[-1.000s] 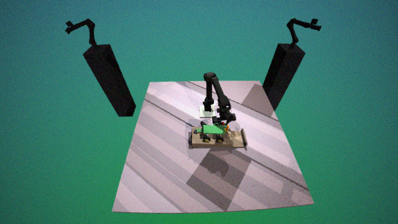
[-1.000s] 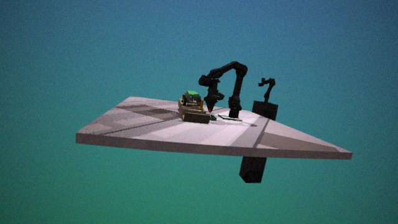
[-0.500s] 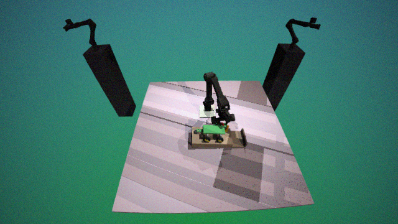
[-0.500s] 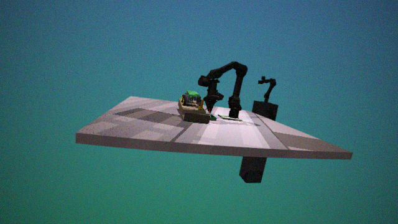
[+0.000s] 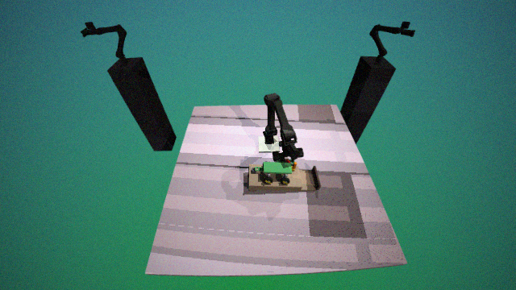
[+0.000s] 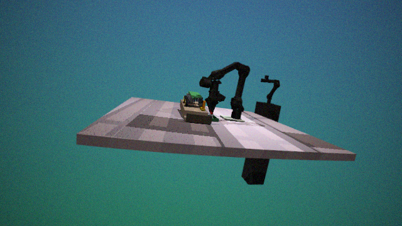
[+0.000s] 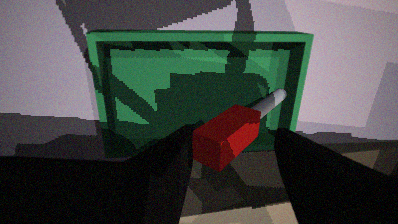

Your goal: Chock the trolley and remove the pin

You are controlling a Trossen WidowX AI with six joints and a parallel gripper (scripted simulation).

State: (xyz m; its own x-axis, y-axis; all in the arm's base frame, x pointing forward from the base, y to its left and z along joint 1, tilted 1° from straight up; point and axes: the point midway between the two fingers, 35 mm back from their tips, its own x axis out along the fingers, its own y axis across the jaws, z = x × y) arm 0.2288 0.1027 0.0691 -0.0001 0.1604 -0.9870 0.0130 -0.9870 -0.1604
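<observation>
Right now the red-headed stop pin is 10 mm to the left of my gripper tip and 10 mm below it. Round my gripper tip: green-topped trolley (110 mm ahead, 100 mm to the right, 60 mm above); yellow chock (60 mm ahead, 30 mm above); tan ramp (110 mm ahead, 100 mm to the right).
</observation>
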